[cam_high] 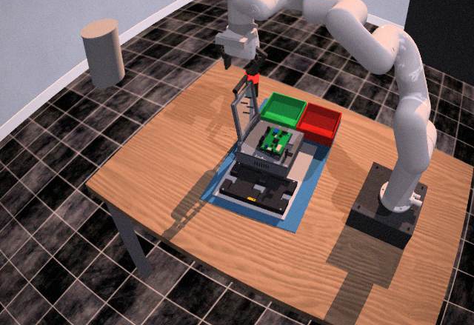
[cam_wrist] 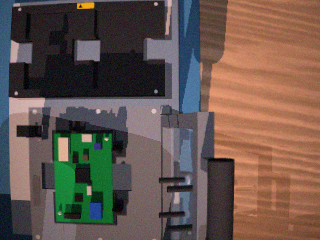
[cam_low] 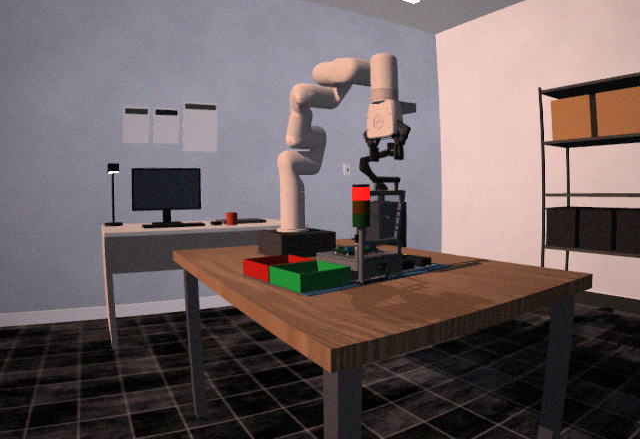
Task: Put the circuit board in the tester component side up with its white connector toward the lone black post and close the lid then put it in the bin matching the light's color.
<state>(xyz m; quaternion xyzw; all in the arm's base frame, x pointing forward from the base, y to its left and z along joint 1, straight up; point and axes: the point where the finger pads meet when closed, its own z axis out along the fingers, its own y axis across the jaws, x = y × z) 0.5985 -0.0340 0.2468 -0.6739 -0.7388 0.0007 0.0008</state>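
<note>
Now: the green circuit board 130 mm behind my hand, 10 mm to the right of it and 260 mm below it. Round my hand: black block: 200 mm behind, 40 mm to the left, 240 mm below; then green bin: 70 mm behind, 210 mm to the right, 320 mm below; then clear lid: 10 mm behind, 150 mm below.
</note>
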